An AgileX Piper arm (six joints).
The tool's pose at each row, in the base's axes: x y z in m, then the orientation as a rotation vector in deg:
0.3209, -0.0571, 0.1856, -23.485, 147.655, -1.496
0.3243, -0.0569, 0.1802, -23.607, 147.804, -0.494
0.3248, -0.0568, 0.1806, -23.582, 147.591, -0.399
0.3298, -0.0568, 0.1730, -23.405, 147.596, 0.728
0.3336, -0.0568, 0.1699, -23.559, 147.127, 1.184
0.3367, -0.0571, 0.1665, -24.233, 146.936, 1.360
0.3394, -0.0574, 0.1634, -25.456, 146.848, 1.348
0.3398, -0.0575, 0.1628, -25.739, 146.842, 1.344
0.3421, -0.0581, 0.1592, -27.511, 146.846, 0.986
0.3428, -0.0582, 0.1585, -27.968, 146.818, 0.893
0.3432, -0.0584, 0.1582, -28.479, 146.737, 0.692
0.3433, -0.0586, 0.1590, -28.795, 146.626, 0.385
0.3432, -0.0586, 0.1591, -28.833, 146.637, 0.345
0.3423, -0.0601, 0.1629, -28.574, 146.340, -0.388
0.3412, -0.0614, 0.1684, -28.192, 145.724, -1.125
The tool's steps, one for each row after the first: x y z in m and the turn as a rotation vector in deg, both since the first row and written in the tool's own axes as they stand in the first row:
-0.0001, -0.0002, 0.0064, -0.750, 0.043, 0.124
-0.0008, -0.0003, 0.0063, -0.785, -0.180, 0.138
-0.0011, -0.0010, 0.0154, -1.542, -0.321, 0.483
-0.0026, -0.0018, 0.0199, -1.838, -0.812, 0.415
-0.0034, -0.0026, 0.0244, -2.083, -0.937, -0.048
-0.0039, -0.0034, 0.0284, -2.326, -0.868, -0.924
-0.0039, -0.0035, 0.0291, -2.383, -0.837, -1.126
-0.0039, -0.0044, 0.0334, -2.513, -0.555, -2.445
-0.0040, -0.0046, 0.0343, -2.542, -0.509, -2.789
-0.0042, -0.0049, 0.0348, -2.501, -0.493, -3.197
-0.0046, -0.0052, 0.0341, -2.340, -0.522, -3.492
-0.0046, -0.0052, 0.0340, -2.321, -0.501, -3.525
-0.0053, -0.0067, 0.0302, -1.712, -0.747, -3.521
-0.0067, -0.0082, 0.0248, -1.031, -1.318, -3.469

